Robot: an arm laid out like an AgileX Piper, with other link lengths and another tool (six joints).
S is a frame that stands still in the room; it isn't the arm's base.
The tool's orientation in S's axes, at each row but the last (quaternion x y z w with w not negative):
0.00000 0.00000 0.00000 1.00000
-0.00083 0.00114 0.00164 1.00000
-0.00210 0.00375 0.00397 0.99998
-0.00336 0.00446 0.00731 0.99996
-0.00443 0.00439 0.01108 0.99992
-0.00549 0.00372 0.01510 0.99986
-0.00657 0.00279 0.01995 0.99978
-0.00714 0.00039 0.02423 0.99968
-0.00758 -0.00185 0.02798 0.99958
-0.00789 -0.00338 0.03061 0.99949
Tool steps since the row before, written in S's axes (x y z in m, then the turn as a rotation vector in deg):
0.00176 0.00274 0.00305 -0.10 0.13 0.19
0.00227 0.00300 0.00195 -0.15 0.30 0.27
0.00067 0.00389 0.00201 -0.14 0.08 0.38
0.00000 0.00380 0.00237 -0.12 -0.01 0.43
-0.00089 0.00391 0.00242 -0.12 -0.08 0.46
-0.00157 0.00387 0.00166 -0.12 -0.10 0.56
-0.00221 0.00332 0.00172 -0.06 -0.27 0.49
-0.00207 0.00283 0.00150 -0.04 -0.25 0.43
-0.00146 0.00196 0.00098 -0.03 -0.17 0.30
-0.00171 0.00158 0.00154 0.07 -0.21 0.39
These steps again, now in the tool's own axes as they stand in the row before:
0.00176 0.00274 0.00305 -0.10 0.13 0.19
0.00228 0.00299 0.00196 -0.15 0.30 0.27
0.00069 0.00388 0.00203 -0.14 0.08 0.38
0.00003 0.00378 0.00240 -0.12 -0.01 0.43
-0.00082 0.00391 0.00245 -0.13 -0.08 0.46
-0.00147 0.00390 0.00169 -0.13 -0.10 0.56
-0.00209 0.00338 0.00175 -0.07 -0.27 0.49
-0.00193 0.00291 0.00154 -0.05 -0.25 0.43
-0.00134 0.00202 0.00102 -0.04 -0.17 0.30
-0.00160 0.00166 0.00158 0.06 -0.22 0.39

